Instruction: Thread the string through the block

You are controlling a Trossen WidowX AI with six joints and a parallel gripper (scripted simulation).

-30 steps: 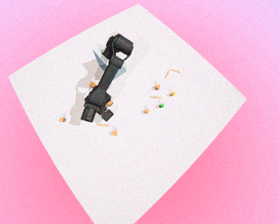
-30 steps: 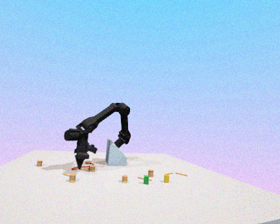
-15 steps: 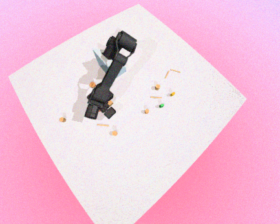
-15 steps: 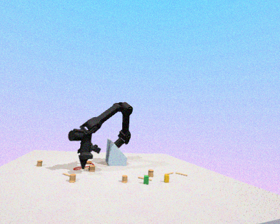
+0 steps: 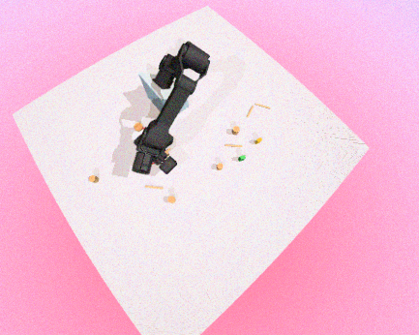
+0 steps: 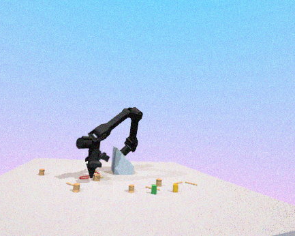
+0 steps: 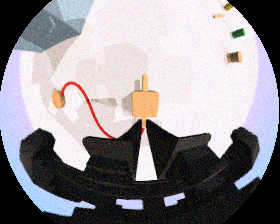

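The thin wooden stick is 1 cm to the left of my gripper tip. Also, from my gripper tip: green piece: 26 cm ahead, 24 cm to the left, 1 cm above; then round wooden button: 19 cm behind, 4 cm to the left, 1 cm below; then wooden block: 3 cm to the left.
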